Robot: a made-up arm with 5 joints. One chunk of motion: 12 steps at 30 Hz.
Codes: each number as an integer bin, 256 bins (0 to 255) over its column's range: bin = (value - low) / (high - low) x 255, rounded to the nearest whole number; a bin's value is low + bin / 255 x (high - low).
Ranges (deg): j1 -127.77..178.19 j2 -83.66..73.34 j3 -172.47..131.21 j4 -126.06..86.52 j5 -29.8..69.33
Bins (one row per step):
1: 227 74 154 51 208
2: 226 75 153 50 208
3: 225 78 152 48 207
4: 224 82 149 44 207
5: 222 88 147 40 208
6: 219 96 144 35 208
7: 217 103 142 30 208
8: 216 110 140 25 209
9: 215 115 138 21 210
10: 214 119 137 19 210
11: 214 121 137 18 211
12: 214 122 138 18 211
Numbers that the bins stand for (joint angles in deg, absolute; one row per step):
1: 144.59 -38.10 10.93 -83.54 51.06
2: 143.39 -37.48 9.74 -84.38 51.06
3: 142.19 -35.64 8.55 -86.04 50.67
4: 140.99 -33.17 4.97 -89.38 50.67
5: 138.60 -29.48 2.59 -92.71 51.06
6: 135.00 -24.55 -0.98 -96.88 51.06
7: 132.60 -20.24 -3.36 -101.05 51.06
8: 131.40 -15.93 -5.74 -105.22 51.45
9: 130.20 -12.86 -8.13 -108.55 51.84
10: 129.00 -10.39 -9.32 -110.22 51.84
11: 129.00 -9.16 -9.32 -111.05 52.23
12: 129.00 -8.55 -8.13 -111.05 52.23

